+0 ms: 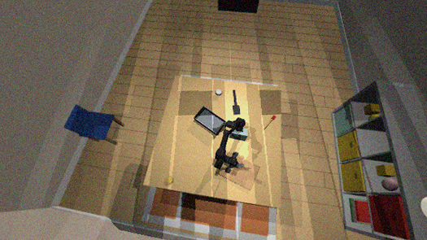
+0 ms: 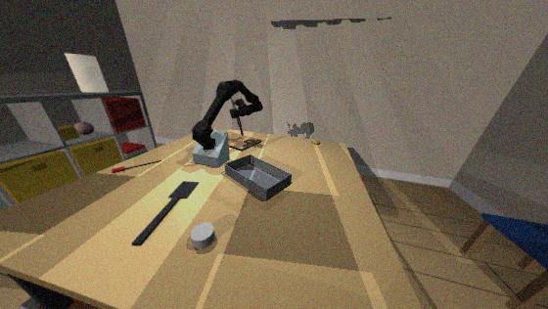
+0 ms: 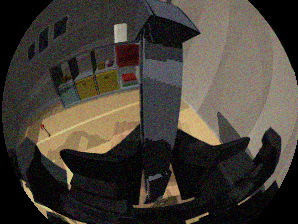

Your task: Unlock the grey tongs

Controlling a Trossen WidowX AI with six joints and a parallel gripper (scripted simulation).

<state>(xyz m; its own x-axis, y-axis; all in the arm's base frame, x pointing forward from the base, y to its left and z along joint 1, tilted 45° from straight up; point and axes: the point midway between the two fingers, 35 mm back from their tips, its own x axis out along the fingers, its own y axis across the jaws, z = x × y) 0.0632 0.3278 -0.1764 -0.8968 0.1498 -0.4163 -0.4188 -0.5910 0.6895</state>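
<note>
My gripper tip is 20 cm above the wooden board. From my gripper tip the other things lie so: grey roasting tin (29 cm ahead, 51 cm to the right, 18 cm below); black spatula (73 cm to the right, 21 cm below); yellow object (66 cm ahead, 11 cm to the left, 20 cm below).
</note>
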